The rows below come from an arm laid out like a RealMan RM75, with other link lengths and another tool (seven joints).
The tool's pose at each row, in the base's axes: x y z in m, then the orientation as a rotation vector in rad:
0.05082, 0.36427, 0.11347, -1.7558, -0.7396, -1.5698
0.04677, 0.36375, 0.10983, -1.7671, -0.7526, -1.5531
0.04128, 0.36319, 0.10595, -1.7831, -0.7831, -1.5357
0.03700, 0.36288, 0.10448, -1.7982, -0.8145, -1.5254
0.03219, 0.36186, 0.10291, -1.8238, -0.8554, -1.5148
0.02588, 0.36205, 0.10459, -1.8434, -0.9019, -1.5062
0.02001, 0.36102, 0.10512, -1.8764, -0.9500, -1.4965
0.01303, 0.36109, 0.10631, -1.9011, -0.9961, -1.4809
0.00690, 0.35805, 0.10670, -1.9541, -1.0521, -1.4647
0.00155, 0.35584, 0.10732, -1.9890, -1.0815, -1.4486
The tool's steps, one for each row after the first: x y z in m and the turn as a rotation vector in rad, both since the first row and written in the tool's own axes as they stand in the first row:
-0.00409, -0.00244, -0.00269, 0.0060, -0.0174, -0.0007
-0.00859, -0.00595, -0.00629, 0.0143, -0.0435, -0.0133
-0.01055, -0.00893, -0.00909, 0.0192, -0.0667, -0.0304
-0.01267, -0.01186, -0.01277, 0.0197, -0.0993, -0.0552
-0.01176, -0.01705, -0.01664, 0.0238, -0.1293, -0.0844
-0.01192, -0.02102, -0.02111, 0.0195, -0.1680, -0.1159
-0.01157, -0.02661, -0.02545, 0.0225, -0.2033, -0.1424
-0.01186, -0.02951, -0.03165, 0.0083, -0.2581, -0.1794
-0.01185, -0.03236, -0.03673, -0.0004, -0.2937, -0.1963

